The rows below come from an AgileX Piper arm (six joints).
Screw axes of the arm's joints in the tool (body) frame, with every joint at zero. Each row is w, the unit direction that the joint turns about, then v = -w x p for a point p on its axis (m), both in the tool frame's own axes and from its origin. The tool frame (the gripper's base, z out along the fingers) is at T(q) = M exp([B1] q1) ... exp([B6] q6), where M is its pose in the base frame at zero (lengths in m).
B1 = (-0.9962, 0, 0.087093, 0, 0.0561, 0)
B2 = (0, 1, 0, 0.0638, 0, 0.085)
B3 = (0, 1, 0, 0.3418, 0, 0.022)
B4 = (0, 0, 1, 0, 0, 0)
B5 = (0, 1, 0, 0.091, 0, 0)
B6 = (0, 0, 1, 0, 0, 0)
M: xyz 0.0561 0 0.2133 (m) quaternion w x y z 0.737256 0 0.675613 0
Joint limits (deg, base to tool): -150..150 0..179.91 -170..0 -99.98..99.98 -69.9..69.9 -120..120
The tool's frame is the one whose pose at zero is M.
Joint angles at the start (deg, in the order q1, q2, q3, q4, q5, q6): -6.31, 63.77, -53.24, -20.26, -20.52, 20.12
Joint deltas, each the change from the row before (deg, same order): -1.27, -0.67, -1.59, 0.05, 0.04, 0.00; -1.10, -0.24, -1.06, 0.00, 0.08, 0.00; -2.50, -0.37, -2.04, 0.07, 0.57, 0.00; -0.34, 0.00, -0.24, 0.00, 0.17, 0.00; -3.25, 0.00, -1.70, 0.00, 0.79, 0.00
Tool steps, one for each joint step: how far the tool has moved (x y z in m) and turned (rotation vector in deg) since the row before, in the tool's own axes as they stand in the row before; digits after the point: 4 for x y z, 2 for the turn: -0.0129, -0.0051, -0.0016, 1.22, -2.19, -0.55; -0.0075, -0.0046, -0.0003, 1.06, -1.20, -0.47; -0.0133, -0.0106, -0.0005, 2.55, -1.82, -1.00; -0.0012, -0.0015, 0.0001, 0.38, -0.07, -0.14; -0.0090, -0.0139, 0.0002, 3.30, -0.88, -1.28
